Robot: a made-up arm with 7 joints. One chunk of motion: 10 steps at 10 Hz.
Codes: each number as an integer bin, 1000 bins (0 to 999) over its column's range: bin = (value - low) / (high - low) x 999, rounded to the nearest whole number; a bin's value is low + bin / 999 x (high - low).
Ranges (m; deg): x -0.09..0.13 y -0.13..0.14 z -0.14..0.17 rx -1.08..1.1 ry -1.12..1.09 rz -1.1..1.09
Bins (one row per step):
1: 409 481 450 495 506 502
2: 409 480 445 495 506 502
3: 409 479 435 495 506 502
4: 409 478 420 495 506 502
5: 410 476 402 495 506 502
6: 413 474 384 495 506 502
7: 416 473 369 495 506 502
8: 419 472 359 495 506 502
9: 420 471 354 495 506 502
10: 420 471 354 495 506 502
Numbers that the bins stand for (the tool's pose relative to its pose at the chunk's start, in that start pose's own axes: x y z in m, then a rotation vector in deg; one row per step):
1: 0.0001 0.0000 -0.0004 0.00 0.00 0.00
2: 0.0001 -0.0003 -0.0019 0.00 0.00 0.00
3: 0.0001 -0.0005 -0.0050 0.00 0.00 0.00
4: 0.0001 -0.0008 -0.0097 0.00 0.00 0.00
5: 0.0003 -0.0014 -0.0153 0.00 0.00 0.00
6: 0.0010 -0.0019 -0.0208 0.00 0.00 0.00
7: 0.0016 -0.0022 -0.0255 0.00 0.00 0.00
8: 0.0023 -0.0024 -0.0286 0.00 0.00 0.00
9: 0.0025 -0.0027 -0.0302 0.00 0.00 0.00
10: 0.0025 -0.0027 -0.0302 0.00 0.00 0.00

